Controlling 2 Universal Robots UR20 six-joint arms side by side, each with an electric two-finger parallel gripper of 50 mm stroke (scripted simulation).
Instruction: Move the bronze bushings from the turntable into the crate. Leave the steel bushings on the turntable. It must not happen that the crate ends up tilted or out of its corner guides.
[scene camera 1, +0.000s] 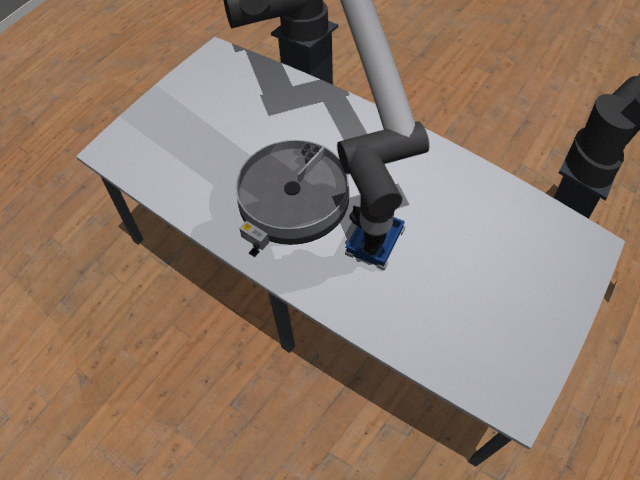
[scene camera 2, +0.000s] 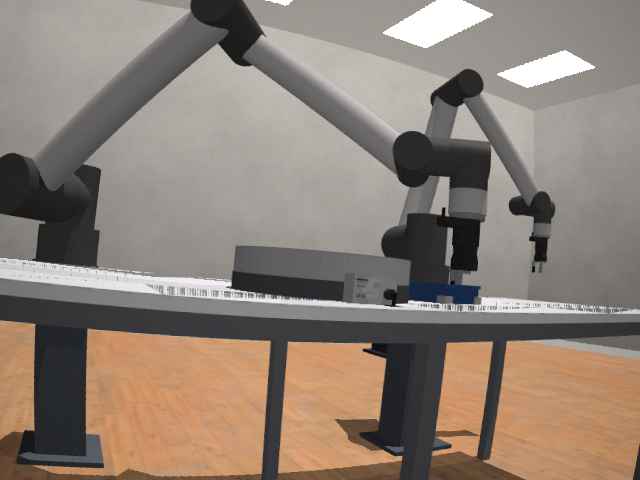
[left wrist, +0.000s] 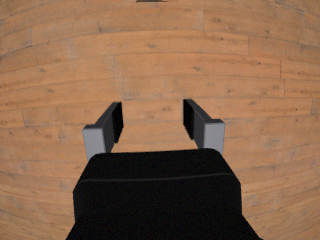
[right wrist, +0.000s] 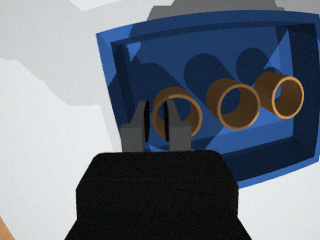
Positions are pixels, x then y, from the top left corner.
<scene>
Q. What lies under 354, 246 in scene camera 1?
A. A blue crate.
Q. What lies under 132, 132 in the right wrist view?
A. My right gripper.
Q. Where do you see a bronze bushing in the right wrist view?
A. At 194, 118
</scene>
